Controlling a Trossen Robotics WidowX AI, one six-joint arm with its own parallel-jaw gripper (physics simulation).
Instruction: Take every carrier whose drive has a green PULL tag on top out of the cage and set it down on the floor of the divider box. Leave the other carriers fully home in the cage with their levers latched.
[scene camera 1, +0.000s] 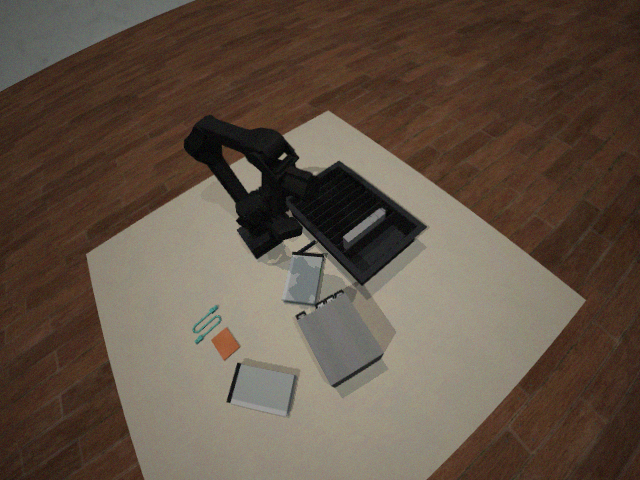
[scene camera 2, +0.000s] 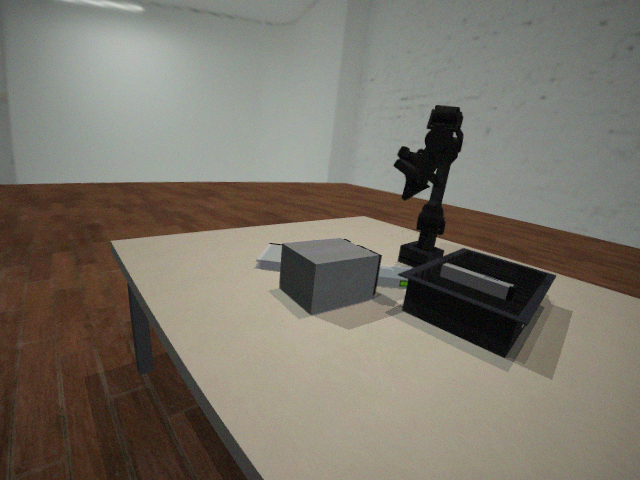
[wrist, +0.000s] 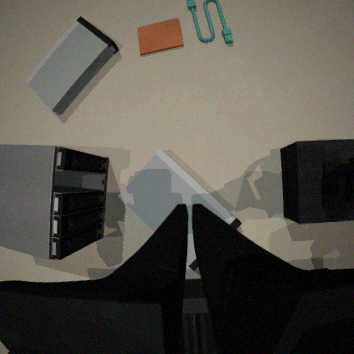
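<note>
The grey cage holds several black-fronted carriers; its second slot from the top in the wrist view is vacant. One carrier stands on edge in the black divider box. Another carrier lies flat on the table between cage and box, lever swung out; a green patch shows on its side. My gripper is shut and empty, high above this carrier's lever end. Its fingertips are hidden in scene camera 1.
A further pale carrier lies flat on the table. An orange square and a teal cable lie near it. The arm's base stands beside the box.
</note>
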